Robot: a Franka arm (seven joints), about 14 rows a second.
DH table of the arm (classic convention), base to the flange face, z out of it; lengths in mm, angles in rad. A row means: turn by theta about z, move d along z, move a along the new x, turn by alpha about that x. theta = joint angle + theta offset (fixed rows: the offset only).
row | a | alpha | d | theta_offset
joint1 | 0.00 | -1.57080 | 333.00 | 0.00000
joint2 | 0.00 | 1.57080 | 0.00 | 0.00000
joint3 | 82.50 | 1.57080 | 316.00 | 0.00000
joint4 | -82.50 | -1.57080 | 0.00 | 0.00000
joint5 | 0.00 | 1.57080 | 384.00 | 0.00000
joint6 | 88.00 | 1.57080 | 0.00 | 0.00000
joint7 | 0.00 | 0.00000 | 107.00 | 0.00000
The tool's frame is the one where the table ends.
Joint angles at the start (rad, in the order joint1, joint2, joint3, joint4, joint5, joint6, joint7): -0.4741, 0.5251, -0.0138, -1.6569, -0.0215, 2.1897, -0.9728
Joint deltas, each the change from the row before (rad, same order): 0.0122, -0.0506, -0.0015, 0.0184, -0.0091, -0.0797, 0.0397; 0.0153, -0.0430, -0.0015, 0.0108, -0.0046, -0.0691, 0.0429; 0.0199, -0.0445, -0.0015, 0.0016, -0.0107, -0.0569, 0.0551; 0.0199, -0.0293, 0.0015, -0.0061, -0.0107, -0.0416, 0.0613; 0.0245, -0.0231, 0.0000, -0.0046, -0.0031, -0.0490, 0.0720; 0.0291, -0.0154, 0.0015, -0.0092, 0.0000, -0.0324, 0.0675; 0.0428, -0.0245, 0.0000, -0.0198, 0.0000, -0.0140, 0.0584; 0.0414, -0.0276, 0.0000, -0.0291, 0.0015, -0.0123, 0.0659; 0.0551, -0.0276, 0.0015, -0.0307, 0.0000, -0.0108, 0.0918; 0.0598, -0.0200, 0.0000, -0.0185, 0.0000, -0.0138, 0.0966; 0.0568, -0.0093, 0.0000, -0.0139, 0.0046, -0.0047, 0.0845
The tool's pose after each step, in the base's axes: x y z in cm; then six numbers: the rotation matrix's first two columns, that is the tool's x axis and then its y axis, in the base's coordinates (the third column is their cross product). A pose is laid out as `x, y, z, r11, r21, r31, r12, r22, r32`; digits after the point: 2 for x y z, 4 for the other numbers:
60.12, -31.11, 34.17, 0.8898, 0.4554, -0.0286, 0.4560, -0.8898, 0.0171
59.99, -30.05, 36.97, 0.9021, 0.4295, -0.0413, 0.4302, -0.9027, 0.0095
59.77, -28.67, 39.53, 0.9157, 0.3981, -0.0557, 0.3992, -0.9168, 0.0106
59.61, -27.17, 40.83, 0.9288, 0.3631, -0.0746, 0.3646, -0.9311, 0.0075
59.48, -25.44, 41.72, 0.9431, 0.3175, -0.0990, 0.3187, -0.9479, -0.0045
59.59, -23.40, 42.04, 0.9521, 0.2813, -0.1197, 0.2817, -0.9594, -0.0137
59.81, -20.61, 42.57, 0.9556, 0.2654, -0.1279, 0.2661, -0.9639, -0.0119
59.71, -17.86, 42.87, 0.9605, 0.2407, -0.1394, 0.2415, -0.9703, -0.0117
59.67, -14.26, 43.09, 0.9667, 0.2057, -0.1521, 0.2073, -0.9783, -0.0053
59.71, -10.56, 43.36, 0.9721, 0.1684, -0.1634, 0.1715, -0.9852, 0.0054
59.80, -7.07, 43.26, 0.9755, 0.1392, -0.1701, 0.1434, -0.9896, 0.0127

